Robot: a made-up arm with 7 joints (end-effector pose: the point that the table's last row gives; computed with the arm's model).
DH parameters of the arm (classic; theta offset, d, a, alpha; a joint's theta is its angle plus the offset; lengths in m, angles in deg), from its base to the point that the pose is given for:
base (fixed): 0 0.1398 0 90
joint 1: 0 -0.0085 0.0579 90
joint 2: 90 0.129 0.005 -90
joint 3: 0 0.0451 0.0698 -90
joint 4: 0 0.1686 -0.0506 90
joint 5: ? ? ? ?
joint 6: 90 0.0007 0.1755 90
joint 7: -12.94 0 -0.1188 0
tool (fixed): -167.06 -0.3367 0 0
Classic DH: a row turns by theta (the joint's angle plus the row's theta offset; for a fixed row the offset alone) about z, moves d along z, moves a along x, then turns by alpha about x.
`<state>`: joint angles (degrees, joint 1 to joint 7).
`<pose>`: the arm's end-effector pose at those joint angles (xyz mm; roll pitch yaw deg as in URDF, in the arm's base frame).
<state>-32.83 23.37 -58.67 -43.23 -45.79 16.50 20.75</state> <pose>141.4 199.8 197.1 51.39 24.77 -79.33</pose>
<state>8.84 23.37 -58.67 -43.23 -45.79 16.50 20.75</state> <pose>67.5 199.8 276.6 93.22 11.61 -65.63</pose>
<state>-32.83 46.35 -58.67 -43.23 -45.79 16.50 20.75</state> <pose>202.1 173.0 157.9 51.17 12.37 -98.79</pose>
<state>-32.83 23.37 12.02 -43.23 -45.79 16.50 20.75</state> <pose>-12.3 301.4 -122.0 2.92 -12.56 -46.24</pose>
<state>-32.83 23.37 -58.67 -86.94 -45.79 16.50 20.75</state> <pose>281.5 43.4 0.2 15.34 18.67 -121.04</pose>
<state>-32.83 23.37 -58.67 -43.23 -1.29 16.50 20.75</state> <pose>-63.2 264.6 112.6 20.80 29.50 -58.27</pose>
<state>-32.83 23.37 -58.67 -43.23 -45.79 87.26 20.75</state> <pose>-10.9 -140.5 64.7 24.82 -28.98 -118.40</pose>
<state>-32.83 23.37 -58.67 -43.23 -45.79 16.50 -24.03</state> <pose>82.8 261.7 166.6 20.20 52.86 -126.06</pose>
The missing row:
joint 5: 90 0.3075 0.0351 90
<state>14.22 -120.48 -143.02 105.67 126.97 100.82 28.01</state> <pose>205.6 -73.1 -74.3 152.53 -24.86 -130.96</pose>
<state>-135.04 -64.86 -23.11 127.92 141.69 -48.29 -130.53</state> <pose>-777.3 -21.8 -315.9 -33.69 13.07 -128.35</pose>
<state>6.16 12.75 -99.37 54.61 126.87 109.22 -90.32</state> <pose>-59.9 -265.9 -2.3 169.14 -8.00 -133.28</pose>
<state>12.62 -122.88 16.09 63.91 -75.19 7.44 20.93</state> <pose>456.6 -319.3 271.8 68.22 4.82 -172.90</pose>
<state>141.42 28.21 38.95 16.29 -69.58 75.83 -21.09</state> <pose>57.1 124.3 249.7 -157.59 20.33 -116.25</pose>
